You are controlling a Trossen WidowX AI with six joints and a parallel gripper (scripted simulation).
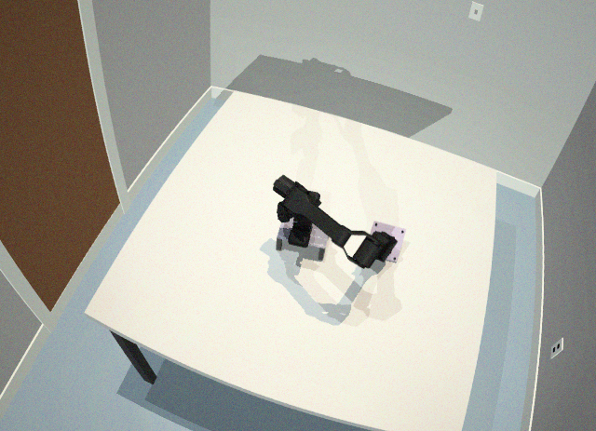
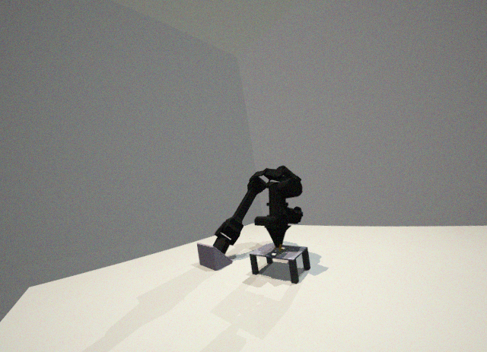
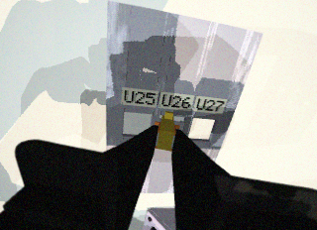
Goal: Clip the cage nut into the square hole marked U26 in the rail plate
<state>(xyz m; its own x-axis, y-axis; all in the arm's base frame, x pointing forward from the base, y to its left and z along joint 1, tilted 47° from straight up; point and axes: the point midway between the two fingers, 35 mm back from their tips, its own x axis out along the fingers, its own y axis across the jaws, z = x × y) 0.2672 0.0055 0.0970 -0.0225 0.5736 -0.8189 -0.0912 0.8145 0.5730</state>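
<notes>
Right now my gripper tip is 1 cm above the yellow cage nut.
</notes>
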